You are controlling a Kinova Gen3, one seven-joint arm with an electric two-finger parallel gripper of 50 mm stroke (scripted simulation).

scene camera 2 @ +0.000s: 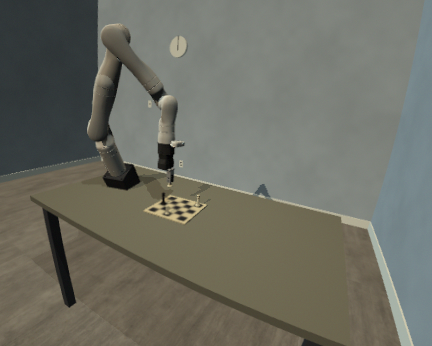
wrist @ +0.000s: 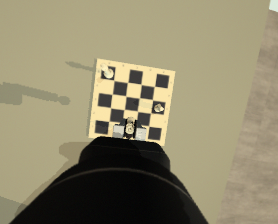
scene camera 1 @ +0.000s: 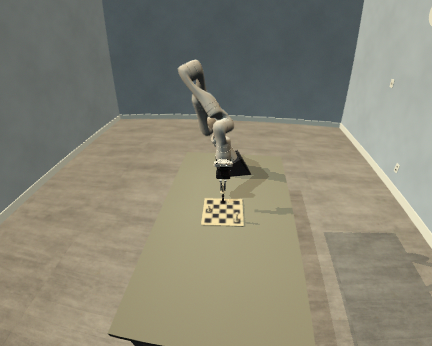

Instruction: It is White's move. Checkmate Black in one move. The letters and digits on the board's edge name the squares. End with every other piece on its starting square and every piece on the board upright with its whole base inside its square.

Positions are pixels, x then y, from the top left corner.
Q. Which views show the chessboard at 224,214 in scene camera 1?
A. Scene camera 2, the wrist view and scene camera 1: all of them.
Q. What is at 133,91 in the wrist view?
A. A chessboard.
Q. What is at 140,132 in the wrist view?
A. My gripper.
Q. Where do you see a chessboard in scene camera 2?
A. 182,210
